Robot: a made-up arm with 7 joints. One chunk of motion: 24 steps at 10 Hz.
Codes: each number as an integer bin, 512 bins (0 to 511) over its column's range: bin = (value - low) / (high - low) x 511, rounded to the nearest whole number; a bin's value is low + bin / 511 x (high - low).
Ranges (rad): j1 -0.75..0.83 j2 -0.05..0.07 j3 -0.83..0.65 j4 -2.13..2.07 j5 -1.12..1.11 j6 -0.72..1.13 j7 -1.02..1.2
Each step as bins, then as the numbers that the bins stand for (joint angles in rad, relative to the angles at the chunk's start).
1 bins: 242 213 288 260 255 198 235
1 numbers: -0.0017 0.0000 0.0041 0.0070 -0.0072 -0.0032 0.0009
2 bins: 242 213 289 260 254 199 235
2 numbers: -0.0017 0.0000 0.0070 0.0070 -0.0115 0.0005 0.0009
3 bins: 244 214 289 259 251 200 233
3 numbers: 0.0044 0.0003 0.0070 -0.0012 -0.0246 0.0041 -0.0077
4 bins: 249 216 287 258 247 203 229
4 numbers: 0.0199 0.0007 0.0012 -0.0095 -0.0421 0.0149 -0.0251
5 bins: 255 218 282 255 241 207 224
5 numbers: 0.0385 0.0012 -0.0132 -0.0341 -0.0683 0.0294 -0.0468
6 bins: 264 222 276 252 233 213 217
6 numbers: 0.0663 0.0021 -0.0306 -0.0588 -0.1032 0.0511 -0.0773
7 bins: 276 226 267 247 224 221 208
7 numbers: 0.1034 0.0031 -0.0567 -0.0999 -0.1425 0.0801 -0.1164
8 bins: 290 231 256 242 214 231 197
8 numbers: 0.1467 0.0042 -0.0886 -0.1410 -0.1861 0.1163 -0.1641
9 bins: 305 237 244 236 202 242 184
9 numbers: 0.1931 0.0057 -0.1233 -0.1903 -0.2385 0.1561 -0.2206
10 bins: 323 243 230 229 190 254 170
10 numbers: 0.2487 0.0071 -0.1639 -0.2478 -0.2908 0.1996 -0.2814
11 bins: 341 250 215 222 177 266 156
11 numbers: 0.3044 0.0087 -0.2073 -0.3053 -0.3476 0.2430 -0.3423
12 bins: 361 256 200 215 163 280 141
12 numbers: 0.3662 0.0101 -0.2507 -0.3629 -0.4087 0.2937 -0.4074
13 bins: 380 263 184 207 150 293 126
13 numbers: 0.4250 0.0118 -0.2971 -0.4286 -0.4654 0.3408 -0.4726
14 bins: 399 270 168 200 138 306 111
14 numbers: 0.4837 0.0134 -0.3434 -0.4862 -0.5178 0.3878 -0.5378
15 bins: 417 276 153 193 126 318 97
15 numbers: 0.5394 0.0148 -0.3869 -0.5437 -0.5701 0.4313 -0.5986
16 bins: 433 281 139 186 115 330 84
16 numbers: 0.5888 0.0160 -0.4274 -0.6012 -0.6181 0.4747 -0.6551
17 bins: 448 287 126 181 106 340 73
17 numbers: 0.6352 0.0174 -0.4651 -0.6423 -0.6574 0.5109 -0.7029
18 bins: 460 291 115 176 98 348 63
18 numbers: 0.6723 0.0183 -0.4969 -0.6834 -0.6923 0.5399 -0.7463
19 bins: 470 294 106 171 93 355 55
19 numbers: 0.7032 0.0190 -0.5230 -0.7245 -0.7141 0.5652 -0.7811
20 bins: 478 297 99 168 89 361 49
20 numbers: 0.7280 0.0197 -0.5433 -0.7492 -0.7316 0.5869 -0.8071
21 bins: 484 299 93 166 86 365 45
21 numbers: 0.7465 0.0202 -0.5606 -0.7656 -0.7447 0.6014 -0.8245
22 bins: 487 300 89 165 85 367 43
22 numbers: 0.7558 0.0205 -0.5722 -0.7738 -0.7491 0.6087 -0.8332
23 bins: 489 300 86 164 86 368 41
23 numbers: 0.7620 0.0205 -0.5809 -0.7821 -0.7447 0.6123 -0.8419
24 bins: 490 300 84 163 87 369 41
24 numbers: 0.7651 0.0205 -0.5867 -0.7903 -0.7403 0.6159 -0.8419
